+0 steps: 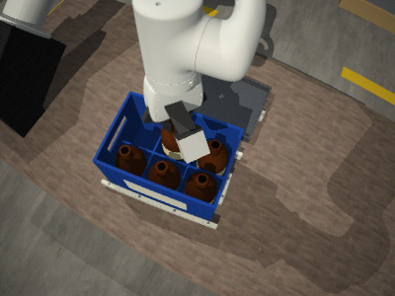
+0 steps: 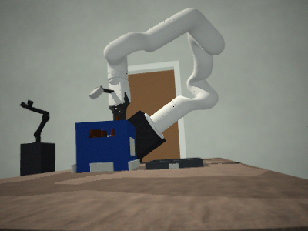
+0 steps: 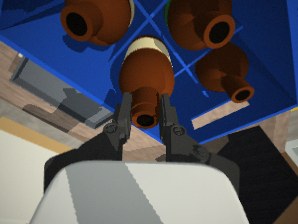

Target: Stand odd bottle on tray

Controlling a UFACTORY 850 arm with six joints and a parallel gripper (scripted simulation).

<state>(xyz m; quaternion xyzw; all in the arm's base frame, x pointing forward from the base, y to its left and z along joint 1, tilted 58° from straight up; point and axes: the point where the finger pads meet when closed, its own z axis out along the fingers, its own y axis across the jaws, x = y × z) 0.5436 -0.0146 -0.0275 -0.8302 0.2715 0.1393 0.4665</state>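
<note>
Now: hand 12 cm above the blue crate, 4 cm to the left of it and 1 cm short of it. Also, from my hand: dark grey tray 22 cm to the left, 19 cm below, 1 cm ahead.
</note>
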